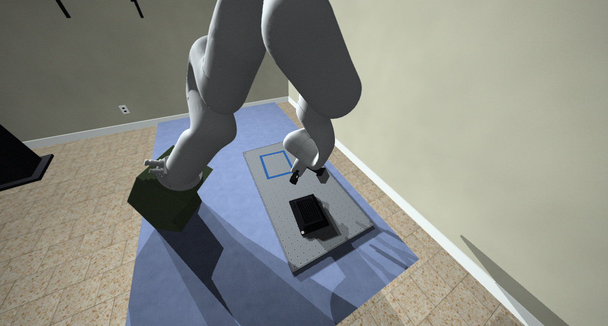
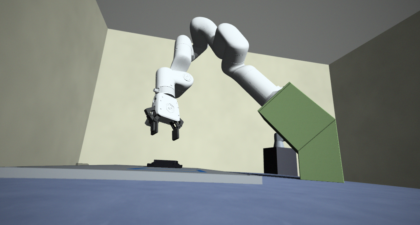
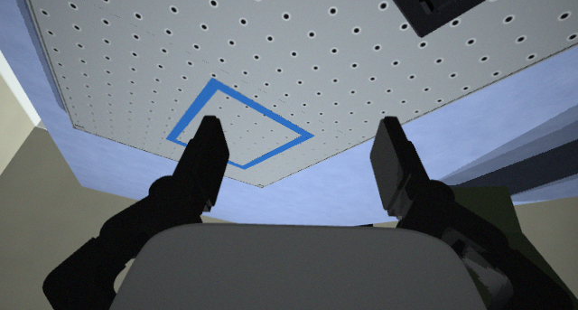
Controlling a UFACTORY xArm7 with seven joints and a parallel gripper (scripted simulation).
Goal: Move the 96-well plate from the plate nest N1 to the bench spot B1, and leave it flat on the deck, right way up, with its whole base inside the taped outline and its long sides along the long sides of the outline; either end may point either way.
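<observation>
Now: the black 96-well plate 3 cm behind my hand, 13 cm to the right of it and 9 cm below it. Round my hand: black plate nest N1 (3 cm behind, 13 cm to the right, 11 cm below).
</observation>
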